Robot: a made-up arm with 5 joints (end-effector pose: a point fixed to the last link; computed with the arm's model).
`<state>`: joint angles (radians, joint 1 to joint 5).
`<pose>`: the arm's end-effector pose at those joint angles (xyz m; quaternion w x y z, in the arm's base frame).
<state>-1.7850 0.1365 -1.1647 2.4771 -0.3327</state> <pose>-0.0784 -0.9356 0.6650 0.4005 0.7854 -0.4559 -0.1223</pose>
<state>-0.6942 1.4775 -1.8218 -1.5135 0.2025</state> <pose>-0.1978 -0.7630 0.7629 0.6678 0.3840 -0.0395 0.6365</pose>
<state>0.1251 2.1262 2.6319 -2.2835 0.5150</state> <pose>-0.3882 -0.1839 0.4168 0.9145 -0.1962 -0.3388 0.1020</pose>
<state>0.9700 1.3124 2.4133 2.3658 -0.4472</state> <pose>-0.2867 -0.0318 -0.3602 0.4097 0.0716 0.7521 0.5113</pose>
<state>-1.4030 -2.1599 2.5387 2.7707 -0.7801</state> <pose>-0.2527 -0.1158 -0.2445 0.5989 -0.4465 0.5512 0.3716</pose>
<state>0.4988 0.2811 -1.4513 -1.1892 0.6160</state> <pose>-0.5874 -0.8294 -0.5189 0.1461 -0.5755 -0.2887 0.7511</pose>
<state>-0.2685 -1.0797 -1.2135 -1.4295 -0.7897</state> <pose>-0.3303 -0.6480 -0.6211 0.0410 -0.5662 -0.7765 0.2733</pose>
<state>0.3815 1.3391 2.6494 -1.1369 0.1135</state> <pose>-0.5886 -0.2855 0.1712 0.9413 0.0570 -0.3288 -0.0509</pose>
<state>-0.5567 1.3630 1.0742 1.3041 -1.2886</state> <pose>0.0624 -0.2357 0.0544 0.1844 0.4259 0.8751 -0.1370</pose>
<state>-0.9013 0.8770 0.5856 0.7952 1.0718</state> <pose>-0.3387 -0.5596 0.5381 0.3771 0.6702 -0.3269 -0.5494</pose>
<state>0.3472 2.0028 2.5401 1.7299 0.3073</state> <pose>-0.1718 -0.2650 -0.0797 0.1134 0.5640 0.8148 0.0712</pose>
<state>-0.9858 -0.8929 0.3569 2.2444 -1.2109</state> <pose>-0.4527 -0.5306 0.6879 0.5817 0.4136 0.1080 0.6920</pose>
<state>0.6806 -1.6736 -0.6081 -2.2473 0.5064</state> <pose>0.0623 -0.8665 -0.6596 0.2661 0.9225 -0.1778 -0.2159</pose>
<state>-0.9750 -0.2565 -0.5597 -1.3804 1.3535</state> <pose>-0.3765 -0.6066 0.7560 0.4091 0.0541 -0.2629 -0.8721</pose>
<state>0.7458 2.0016 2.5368 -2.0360 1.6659</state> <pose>-0.6780 -0.4435 -0.0528 0.6260 -0.1428 -0.5546 0.5292</pose>
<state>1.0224 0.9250 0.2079 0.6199 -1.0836</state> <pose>0.0874 -0.6965 -0.2306 0.4488 0.8400 0.2763 0.1290</pose>
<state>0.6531 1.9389 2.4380 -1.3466 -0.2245</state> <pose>-0.2384 -0.2692 0.2574 0.9293 -0.0326 -0.1691 -0.3267</pose>
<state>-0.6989 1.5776 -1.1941 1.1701 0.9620</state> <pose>-0.2145 -0.4158 0.3963 0.1806 0.0756 -0.8399 -0.5061</pose>
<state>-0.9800 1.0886 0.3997 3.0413 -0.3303</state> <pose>0.2820 -0.6050 0.3104 0.0574 0.9605 0.1086 0.2496</pose>
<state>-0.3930 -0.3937 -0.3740 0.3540 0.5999</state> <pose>-0.6503 -0.6130 -0.1947 0.1743 -0.8804 0.3651 0.2475</pose>
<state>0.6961 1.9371 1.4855 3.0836 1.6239</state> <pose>-0.2918 -0.0862 -0.1963 0.6180 -0.7454 -0.2126 0.1314</pose>
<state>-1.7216 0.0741 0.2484 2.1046 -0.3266</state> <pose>0.3131 -0.6744 0.4575 0.1919 0.9646 0.1643 -0.0753</pose>
